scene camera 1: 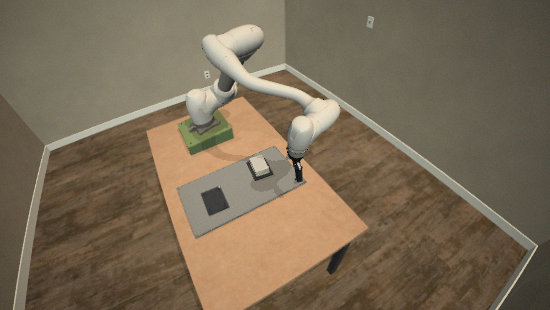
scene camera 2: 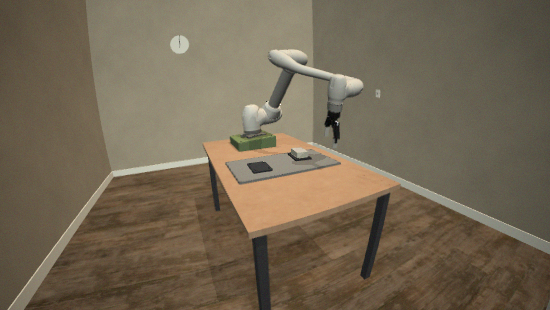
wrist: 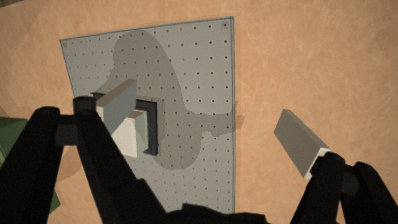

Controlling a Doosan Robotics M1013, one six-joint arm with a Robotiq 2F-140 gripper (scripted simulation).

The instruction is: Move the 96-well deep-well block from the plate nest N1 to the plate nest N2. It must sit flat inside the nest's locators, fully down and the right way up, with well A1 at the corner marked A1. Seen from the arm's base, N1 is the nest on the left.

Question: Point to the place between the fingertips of my gripper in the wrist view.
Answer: At 209, 107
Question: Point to a white 96-well deep-well block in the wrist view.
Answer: At 131, 137
